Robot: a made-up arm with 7 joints.
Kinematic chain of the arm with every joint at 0, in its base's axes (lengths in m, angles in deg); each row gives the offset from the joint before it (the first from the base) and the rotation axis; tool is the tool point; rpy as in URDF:
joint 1: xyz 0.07 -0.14 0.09 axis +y
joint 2: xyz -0.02 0 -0.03 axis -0.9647 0.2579 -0.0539
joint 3: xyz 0.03 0 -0.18 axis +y
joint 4: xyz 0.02 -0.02 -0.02 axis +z
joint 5: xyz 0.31 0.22 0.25 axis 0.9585 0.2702 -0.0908
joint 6: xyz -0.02 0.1 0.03 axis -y
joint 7: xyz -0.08 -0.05 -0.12 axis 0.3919 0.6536 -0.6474
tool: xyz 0 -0.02 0.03 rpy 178.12 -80.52 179.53
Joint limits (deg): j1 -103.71..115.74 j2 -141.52..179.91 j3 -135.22..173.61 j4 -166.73..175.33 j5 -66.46..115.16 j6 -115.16..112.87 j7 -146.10..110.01
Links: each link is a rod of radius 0.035 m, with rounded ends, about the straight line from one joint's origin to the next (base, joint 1, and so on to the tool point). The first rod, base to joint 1, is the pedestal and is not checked.
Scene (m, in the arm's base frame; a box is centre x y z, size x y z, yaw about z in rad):
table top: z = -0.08
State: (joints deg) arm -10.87 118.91 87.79 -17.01 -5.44 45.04 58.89
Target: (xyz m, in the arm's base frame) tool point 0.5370 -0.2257 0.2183
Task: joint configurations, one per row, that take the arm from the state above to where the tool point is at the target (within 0.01 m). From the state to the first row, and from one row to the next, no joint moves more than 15 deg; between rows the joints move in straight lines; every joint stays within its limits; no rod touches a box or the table.
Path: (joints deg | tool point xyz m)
1: -0.22 129.69 77.20 -29.20 -9.71 44.22 59.20 | 0.1035 -0.6502 0.3548
2: 10.43 140.47 66.61 -41.39 -13.98 43.39 59.52 | 0.2798 -0.5331 0.4200
3: 21.08 151.25 56.03 -53.59 -18.25 42.57 59.83 | 0.4453 -0.3829 0.3664
4: 31.73 162.03 45.44 -65.78 -22.52 41.74 60.15 | 0.5370 -0.2257 0.2183

